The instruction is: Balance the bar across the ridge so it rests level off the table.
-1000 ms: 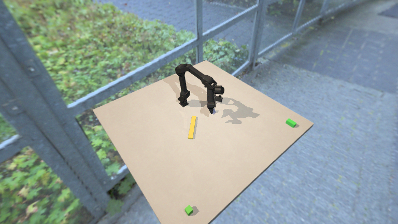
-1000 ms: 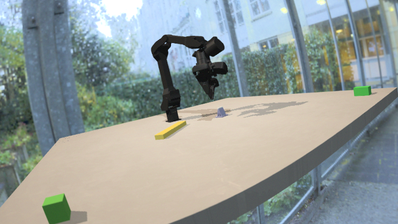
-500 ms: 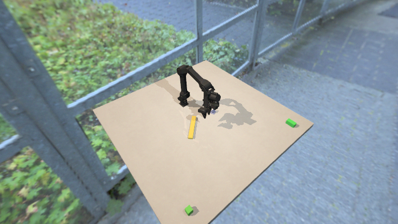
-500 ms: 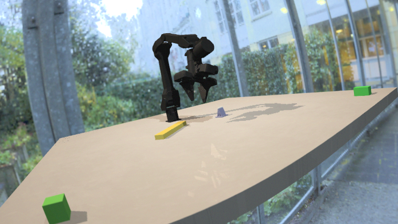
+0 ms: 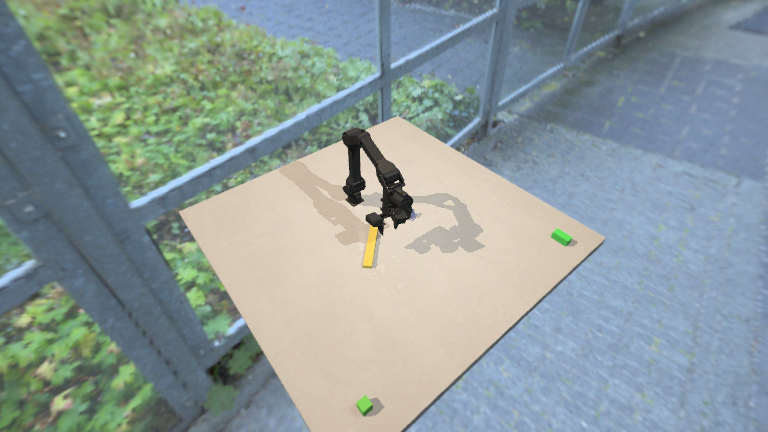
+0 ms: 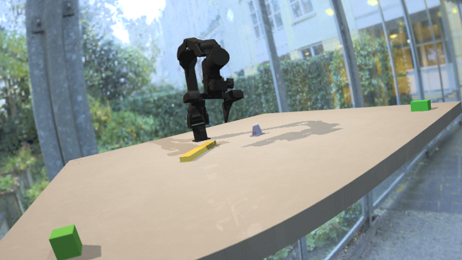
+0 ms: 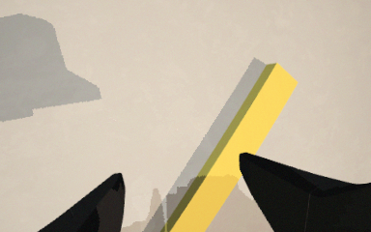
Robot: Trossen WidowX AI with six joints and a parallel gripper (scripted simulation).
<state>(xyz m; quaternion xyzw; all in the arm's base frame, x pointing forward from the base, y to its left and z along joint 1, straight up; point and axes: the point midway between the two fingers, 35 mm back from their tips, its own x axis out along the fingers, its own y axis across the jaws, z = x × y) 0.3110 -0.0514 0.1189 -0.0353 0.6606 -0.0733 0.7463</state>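
Right now the yellow bar is 4 cm behind my gripper tip, 6 cm to the right of it and 8 cm below it. Round my gripper tip: green cube: 42 cm ahead, 44 cm to the right, 7 cm below.
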